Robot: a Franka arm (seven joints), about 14 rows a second.
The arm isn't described. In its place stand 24 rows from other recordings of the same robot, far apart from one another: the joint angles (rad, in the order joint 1, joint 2, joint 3, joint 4, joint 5, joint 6, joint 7), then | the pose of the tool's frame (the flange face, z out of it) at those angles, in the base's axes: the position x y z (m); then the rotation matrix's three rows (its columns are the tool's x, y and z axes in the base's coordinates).
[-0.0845, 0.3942, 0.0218, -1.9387, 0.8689, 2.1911, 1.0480] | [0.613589 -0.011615 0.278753], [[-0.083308 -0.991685 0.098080], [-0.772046 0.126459 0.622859], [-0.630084 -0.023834 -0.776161]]
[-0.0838, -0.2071, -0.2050, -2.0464, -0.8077, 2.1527, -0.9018] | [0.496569 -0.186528 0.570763], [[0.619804 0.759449 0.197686], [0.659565 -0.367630 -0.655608], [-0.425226 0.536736 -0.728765]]
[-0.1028, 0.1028, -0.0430, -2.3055, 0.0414, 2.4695, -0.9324] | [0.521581 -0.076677 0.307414], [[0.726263 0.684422 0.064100], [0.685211 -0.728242 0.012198], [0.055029 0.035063 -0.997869]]
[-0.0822, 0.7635, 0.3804, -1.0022, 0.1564, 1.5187, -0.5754] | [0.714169 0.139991 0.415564], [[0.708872 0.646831 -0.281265], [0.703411 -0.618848 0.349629], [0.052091 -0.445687 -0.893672]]
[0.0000, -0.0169, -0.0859, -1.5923, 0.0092, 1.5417, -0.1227] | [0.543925 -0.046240 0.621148], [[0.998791 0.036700 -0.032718], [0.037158 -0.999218 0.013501], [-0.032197 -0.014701 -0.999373]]
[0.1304, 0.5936, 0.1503, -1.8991, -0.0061, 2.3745, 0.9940] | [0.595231 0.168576 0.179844], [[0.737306 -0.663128 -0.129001], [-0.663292 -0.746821 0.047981], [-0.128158 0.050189 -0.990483]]
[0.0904, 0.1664, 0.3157, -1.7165, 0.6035, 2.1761, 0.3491] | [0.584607 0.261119 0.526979], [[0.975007 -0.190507 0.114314], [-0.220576 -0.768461 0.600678], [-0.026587 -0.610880 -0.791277]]
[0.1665, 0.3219, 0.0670, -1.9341, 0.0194, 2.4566, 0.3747] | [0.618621 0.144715 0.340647], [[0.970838 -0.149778 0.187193], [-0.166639 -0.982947 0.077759], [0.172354 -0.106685 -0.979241]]
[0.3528, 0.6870, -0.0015, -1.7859, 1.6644, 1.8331, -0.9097] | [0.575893 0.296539 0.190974], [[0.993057 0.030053 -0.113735], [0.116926 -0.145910 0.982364], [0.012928 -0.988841 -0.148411]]
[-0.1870, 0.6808, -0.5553, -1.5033, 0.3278, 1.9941, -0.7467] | [0.566537 -0.405528 0.303090], [[0.993988 -0.057530 -0.093152], [-0.055868 -0.998231 0.020350], [-0.094158 -0.015024 -0.995444]]
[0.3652, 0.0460, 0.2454, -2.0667, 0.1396, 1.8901, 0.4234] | [0.429601 0.312194 0.395168], [[0.957995 0.125590 -0.257824], [0.128414 -0.991703 -0.005927], [-0.256430 -0.027430 -0.966174]]
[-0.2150, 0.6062, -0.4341, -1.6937, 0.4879, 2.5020, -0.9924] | [0.578175 -0.392568 0.296737], [[0.960219 0.071511 0.269937], [0.105644 -0.987836 -0.114102], [0.258494 0.138080 -0.956094]]
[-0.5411, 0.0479, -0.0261, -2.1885, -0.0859, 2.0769, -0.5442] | [0.436685 -0.283312 0.352987], [[0.984623 0.022485 -0.173239], [0.026328 -0.999455 0.019922], [-0.172697 -0.024177 -0.984678]]
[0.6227, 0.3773, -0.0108, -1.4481, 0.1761, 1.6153, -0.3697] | [0.520843 0.388752 0.457986], [[0.558901 0.785459 -0.265865], [0.818140 -0.574584 0.022368], [-0.135192 -0.230017 -0.963751]]
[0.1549, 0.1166, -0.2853, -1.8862, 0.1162, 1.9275, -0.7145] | [0.578053 -0.063032 0.440905], [[0.857350 0.511497 -0.057630], [0.514697 -0.853228 0.084194], [-0.006107 -0.101846 -0.994781]]
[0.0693, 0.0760, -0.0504, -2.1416, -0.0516, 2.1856, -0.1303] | [0.546902 0.008655 0.366584], [[0.983313 0.179372 -0.030363], [0.177870 -0.982953 -0.046539], [-0.038193 0.040362 -0.998455]]
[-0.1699, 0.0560, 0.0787, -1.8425, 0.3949, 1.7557, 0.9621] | [0.564941 -0.018033 0.486696], [[0.387338 -0.918243 -0.082460], [-0.834784 -0.387277 0.391346], [-0.391285 -0.082746 -0.916542]]
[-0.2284, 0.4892, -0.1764, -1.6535, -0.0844, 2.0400, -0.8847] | [0.614982 -0.254691 0.324132], [[0.845246 0.513958 -0.146309], [0.502436 -0.857596 -0.109946], [-0.181982 0.019421 -0.983110]]
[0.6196, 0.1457, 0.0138, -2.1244, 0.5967, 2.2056, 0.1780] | [0.439472 0.346278 0.341724], [[0.968258 0.026413 -0.248553], [0.122807 -0.916372 0.381025], [-0.217702 -0.399455 -0.890529]]
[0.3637, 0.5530, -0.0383, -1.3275, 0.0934, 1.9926, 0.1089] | [0.684600 0.243348 0.423985], [[0.977570 0.192224 0.086058], [0.183647 -0.978046 0.098490], [0.103101 -0.080477 -0.991410]]
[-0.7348, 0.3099, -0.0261, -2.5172, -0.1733, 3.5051, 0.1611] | [0.380753 -0.334048 0.240334], [[0.571053 -0.659288 0.489119], [-0.534055 -0.750861 -0.388577], [0.623445 -0.039319 -0.780878]]
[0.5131, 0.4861, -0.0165, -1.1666, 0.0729, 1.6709, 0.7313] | [0.610699 0.342183 0.519517], [[0.971273 -0.237511 -0.014750], [-0.236081 -0.969508 0.065729], [-0.029912 -0.060359 -0.997728]]
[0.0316, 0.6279, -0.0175, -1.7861, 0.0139, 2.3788, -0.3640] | [0.653507 0.010156 0.198392], [[0.931370 0.362383 -0.035053], [0.362564 -0.931958 -0.001281], [-0.033132 -0.011516 -0.999385]]
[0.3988, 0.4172, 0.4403, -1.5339, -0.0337, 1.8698, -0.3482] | [0.475990 0.467015 0.430808], [[0.392219 0.910234 -0.132814], [0.919840 -0.386893 0.064868], [0.007660 -0.147610 -0.989016]]
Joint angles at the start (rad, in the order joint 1, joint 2, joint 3, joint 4, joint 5, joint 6, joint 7):
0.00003, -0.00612, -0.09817, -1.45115, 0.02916, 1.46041, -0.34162
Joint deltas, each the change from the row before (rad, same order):
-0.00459, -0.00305, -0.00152, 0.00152, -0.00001, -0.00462, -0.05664
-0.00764, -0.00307, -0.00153, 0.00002, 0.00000, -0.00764, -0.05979
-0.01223, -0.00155, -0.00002, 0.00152, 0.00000, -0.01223, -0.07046
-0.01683, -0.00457, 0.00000, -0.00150, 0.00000, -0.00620, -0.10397
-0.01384, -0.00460, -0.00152, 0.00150, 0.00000, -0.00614, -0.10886
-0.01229, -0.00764, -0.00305, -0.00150, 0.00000, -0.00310, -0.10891
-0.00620, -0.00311, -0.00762, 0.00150, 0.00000, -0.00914, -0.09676
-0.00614, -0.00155, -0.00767, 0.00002, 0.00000, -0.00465, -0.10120
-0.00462, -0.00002, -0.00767, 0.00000, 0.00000, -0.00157, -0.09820
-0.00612, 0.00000, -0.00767, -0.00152, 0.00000, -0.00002, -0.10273
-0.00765, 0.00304, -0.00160, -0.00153, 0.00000, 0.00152, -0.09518
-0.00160, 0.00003, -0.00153, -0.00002, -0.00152, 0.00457, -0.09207
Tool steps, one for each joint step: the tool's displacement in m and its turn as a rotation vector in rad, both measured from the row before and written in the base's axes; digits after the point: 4 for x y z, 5 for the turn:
-0.0019, -0.0032, 0.0019, -0.00074, -0.00155, 0.05063
-0.0024, -0.0048, 0.0010, -0.00018, 0.00280, 0.05082
-0.0026, -0.0063, 0.0004, 0.00052, 0.00702, 0.05854
-0.0033, -0.0088, 0.0012, 0.00044, -0.00008, 0.08728
-0.0035, -0.0079, 0.0026, 0.00016, -0.00337, 0.09363
-0.0042, -0.0078, 0.0031, -0.00018, -0.00649, 0.09362
-0.0034, -0.0070, 0.0015, 0.00089, 0.00130, 0.08318
-0.0024, -0.0071, 0.0004, 0.00086, -0.00038, 0.08749
-0.0015, -0.0064, -0.0001, 0.00061, -0.00184, 0.08591
-0.0015, -0.0072, -0.0007, 0.00074, -0.00207, 0.08889
0.0002, -0.0049, -0.0021, 0.00065, -0.00031, 0.08583
0.0001, -0.0019, 0.0004, -0.00223, -0.00717, 0.08851

